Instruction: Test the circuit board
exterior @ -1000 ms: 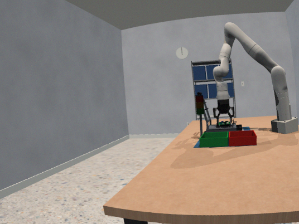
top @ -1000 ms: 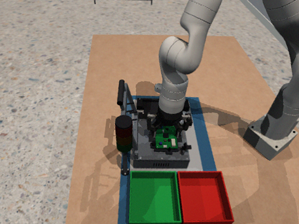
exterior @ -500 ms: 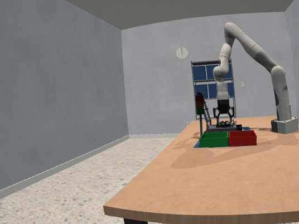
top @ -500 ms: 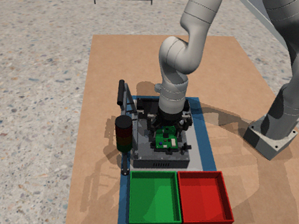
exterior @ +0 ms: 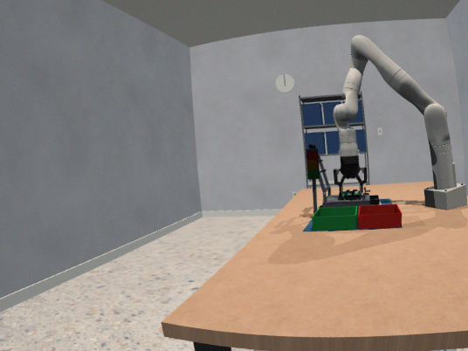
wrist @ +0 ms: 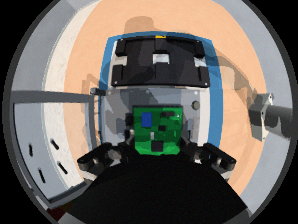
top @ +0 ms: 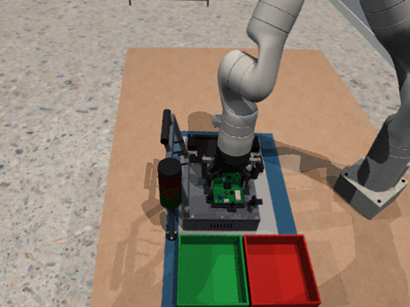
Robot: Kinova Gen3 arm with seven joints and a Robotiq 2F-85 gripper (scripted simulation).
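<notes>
Right now my hand is right at the green circuit board. From my hand the other things lie so: red bin (12 cm behind, 19 cm to the left, 7 cm below); then green bin (3 cm ahead, 20 cm to the left, 7 cm below); then tester lid (12 cm ahead, 1 cm to the left, 10 cm above).
</notes>
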